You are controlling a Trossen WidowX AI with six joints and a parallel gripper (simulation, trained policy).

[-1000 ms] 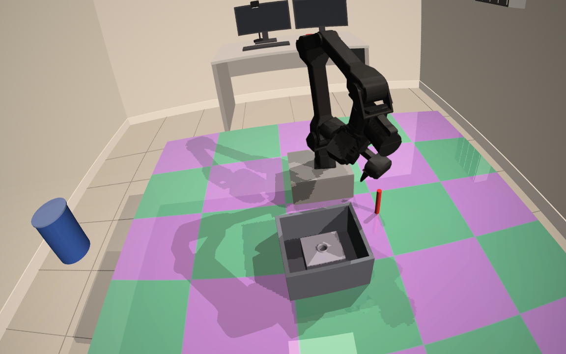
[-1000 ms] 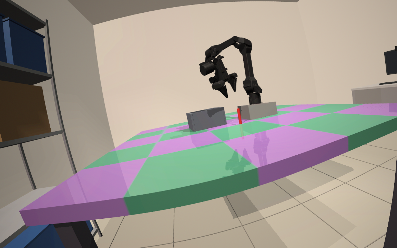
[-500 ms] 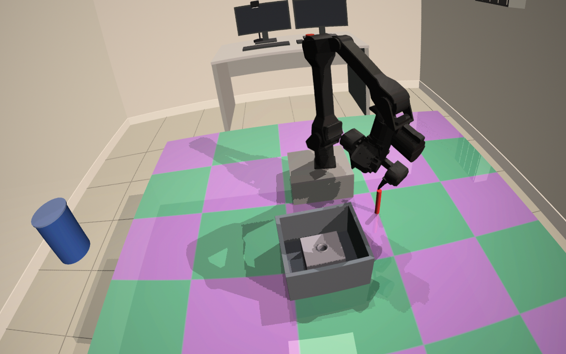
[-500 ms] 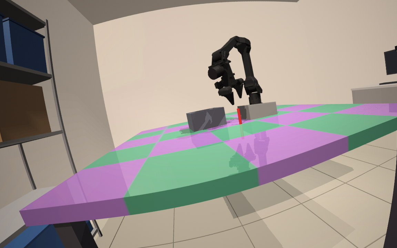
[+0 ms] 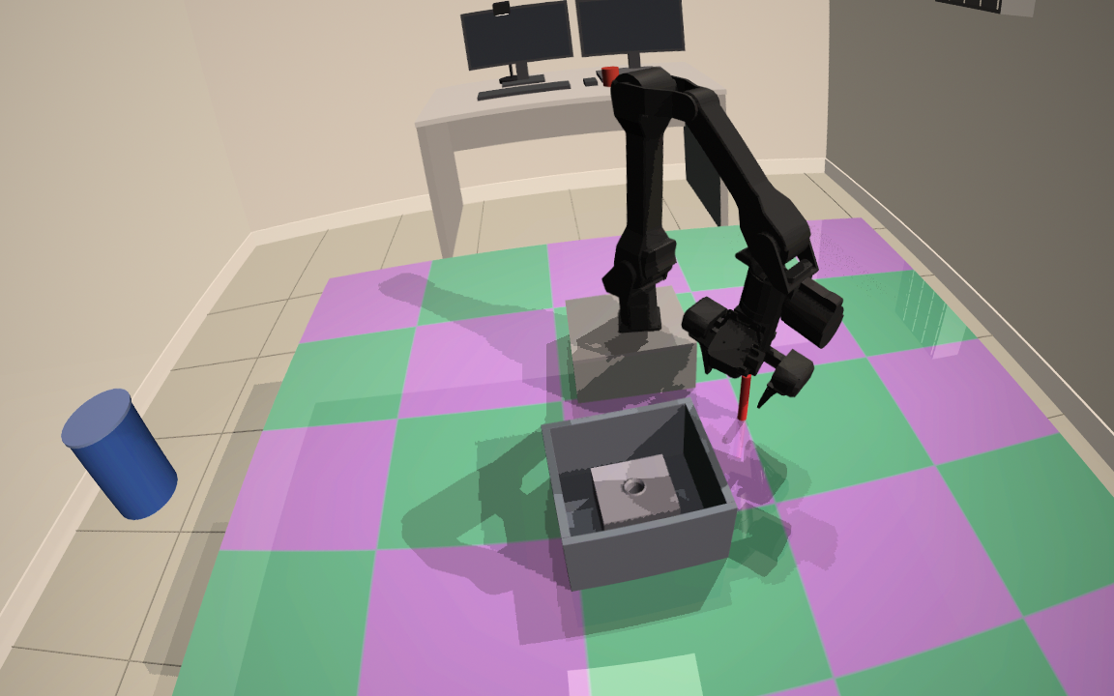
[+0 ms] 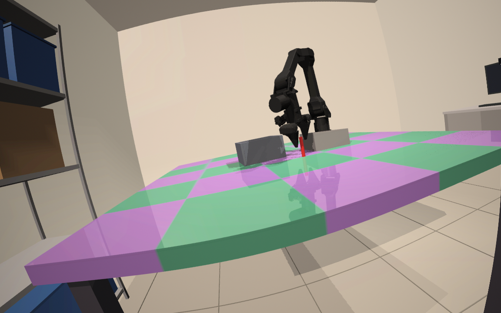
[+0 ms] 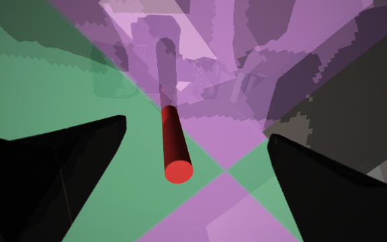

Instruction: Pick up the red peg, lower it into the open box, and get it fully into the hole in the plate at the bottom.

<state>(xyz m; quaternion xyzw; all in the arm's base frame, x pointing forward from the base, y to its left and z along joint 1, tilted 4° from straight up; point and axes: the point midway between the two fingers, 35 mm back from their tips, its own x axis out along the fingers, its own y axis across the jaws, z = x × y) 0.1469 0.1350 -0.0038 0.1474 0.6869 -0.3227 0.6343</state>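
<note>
Right now my gripper tip is 20 mm to the right of the red peg and 10 mm above it. Also, from my gripper tip: light grey plate 170 mm ahead, 140 mm to the right, 10 mm below; grey box 170 mm ahead, 140 mm to the right, 30 mm below.
</note>
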